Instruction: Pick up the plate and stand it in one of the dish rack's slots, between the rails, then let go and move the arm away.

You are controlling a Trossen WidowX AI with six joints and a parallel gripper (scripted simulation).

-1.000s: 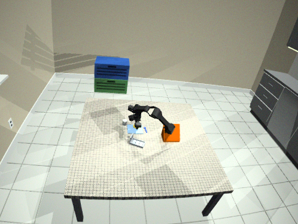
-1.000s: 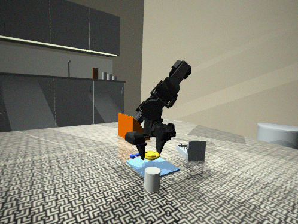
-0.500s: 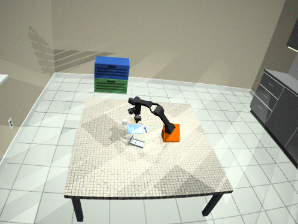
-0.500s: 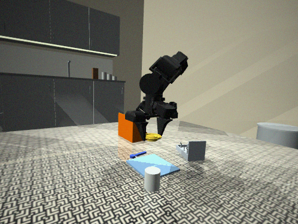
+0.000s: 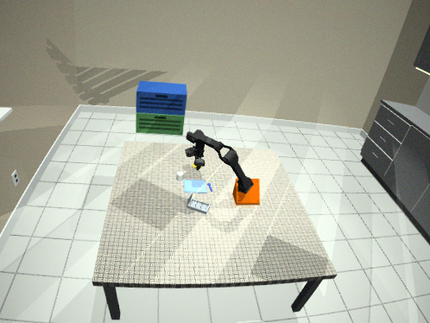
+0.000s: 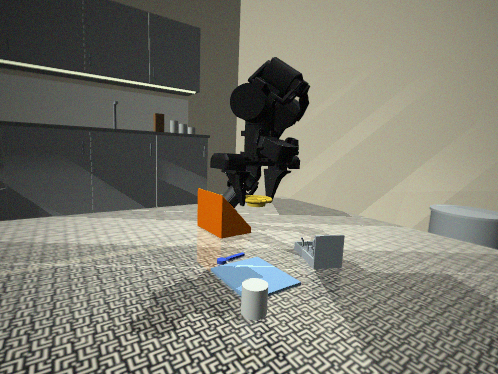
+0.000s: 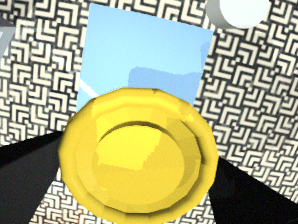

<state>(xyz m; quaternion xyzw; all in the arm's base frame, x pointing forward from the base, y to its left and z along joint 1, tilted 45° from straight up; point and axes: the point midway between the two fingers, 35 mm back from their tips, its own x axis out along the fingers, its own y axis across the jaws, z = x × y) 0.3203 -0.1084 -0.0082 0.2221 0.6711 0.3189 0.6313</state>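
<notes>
The grey dish rack lies 210 mm to the left of my gripper tip, 140 mm below it and 30 mm behind it. Also, from my gripper tip: white cup (140 mm below, 100 mm ahead, 60 mm to the right); light blue mat (160 mm below, 10 mm to the left); yellow plate (10 mm above).
</notes>
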